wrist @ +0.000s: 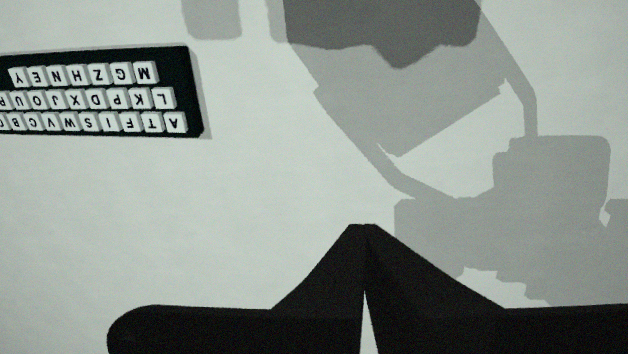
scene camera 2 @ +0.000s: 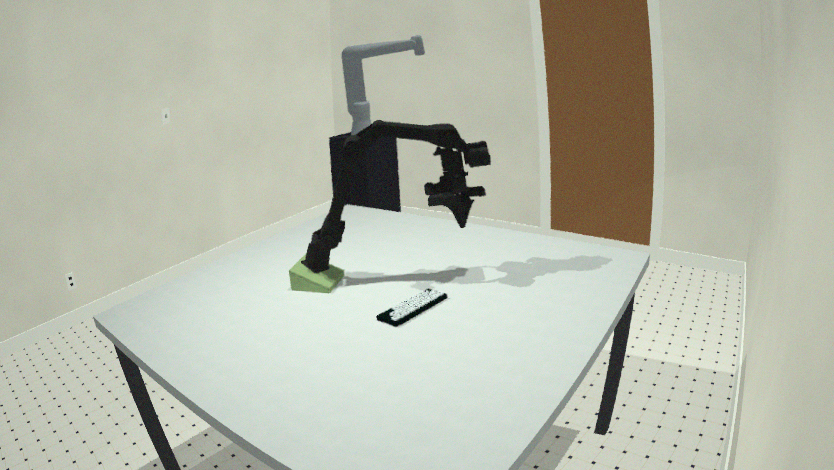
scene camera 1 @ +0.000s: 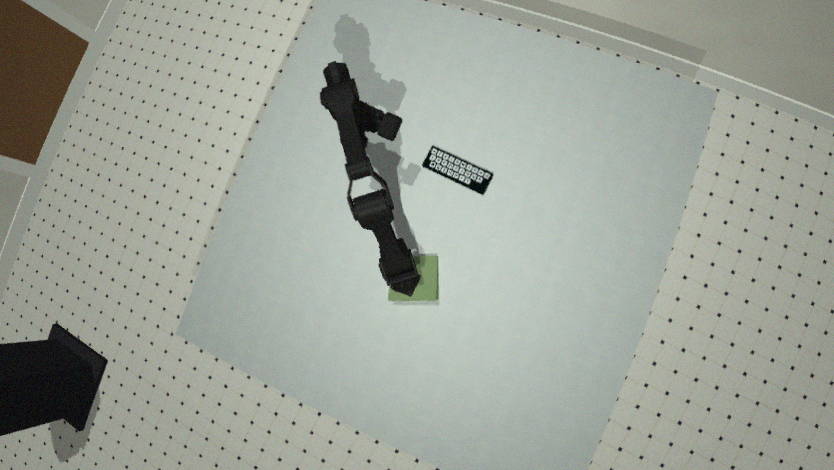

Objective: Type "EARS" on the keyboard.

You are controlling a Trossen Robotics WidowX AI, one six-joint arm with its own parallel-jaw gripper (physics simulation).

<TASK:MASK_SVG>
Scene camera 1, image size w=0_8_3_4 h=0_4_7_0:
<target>gripper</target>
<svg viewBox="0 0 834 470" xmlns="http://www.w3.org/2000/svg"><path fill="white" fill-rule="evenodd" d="M359 100L362 103L363 111L357 123L364 148L367 147L368 143L365 131L377 132L378 136L394 141L402 124L402 118L389 112L384 114L382 110Z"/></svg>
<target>black keyboard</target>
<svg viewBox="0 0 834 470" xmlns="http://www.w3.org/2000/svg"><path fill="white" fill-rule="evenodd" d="M431 147L422 164L423 167L484 195L494 175L493 173L437 147Z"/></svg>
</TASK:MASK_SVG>
